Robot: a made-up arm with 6 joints. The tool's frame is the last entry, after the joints.
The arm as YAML. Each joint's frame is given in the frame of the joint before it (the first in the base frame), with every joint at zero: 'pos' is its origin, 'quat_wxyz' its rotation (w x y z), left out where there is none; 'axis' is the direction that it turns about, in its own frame. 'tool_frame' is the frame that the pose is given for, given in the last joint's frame.
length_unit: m
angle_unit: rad
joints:
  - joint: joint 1
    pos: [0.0, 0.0, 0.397]
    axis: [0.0, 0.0, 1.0]
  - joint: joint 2
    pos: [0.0, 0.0, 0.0]
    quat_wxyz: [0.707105, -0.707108, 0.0, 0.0]
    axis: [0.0, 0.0, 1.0]
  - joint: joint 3
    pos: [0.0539, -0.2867, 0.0]
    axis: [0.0, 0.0, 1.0]
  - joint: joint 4
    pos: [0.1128, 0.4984, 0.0]
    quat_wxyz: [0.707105, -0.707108, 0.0, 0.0]
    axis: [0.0, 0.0, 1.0]
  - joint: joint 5
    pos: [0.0, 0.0, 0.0]
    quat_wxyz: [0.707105, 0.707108, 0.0, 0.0]
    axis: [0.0, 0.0, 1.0]
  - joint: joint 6
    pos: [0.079, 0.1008, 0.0]
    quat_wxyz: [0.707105, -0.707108, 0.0, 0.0]
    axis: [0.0, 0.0, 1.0]
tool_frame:
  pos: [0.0, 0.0, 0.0]
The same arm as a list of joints. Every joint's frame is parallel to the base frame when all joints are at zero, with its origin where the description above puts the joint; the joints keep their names.
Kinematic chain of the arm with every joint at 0, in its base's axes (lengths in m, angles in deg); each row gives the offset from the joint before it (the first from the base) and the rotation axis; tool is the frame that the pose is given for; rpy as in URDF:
joint 1: xyz 0 0 0.397 axis +z
joint 2: xyz 0 0 0 axis +y
joint 3: xyz 0.0539 0 0.2867 axis +y
joint 4: xyz 0.1128 0 -0.4984 axis -z
joint 5: xyz 0 0 0 axis +y
joint 6: xyz 0.079 0 -0.1008 axis -z
tool: xyz 0 0 0 rpy 180 0 0

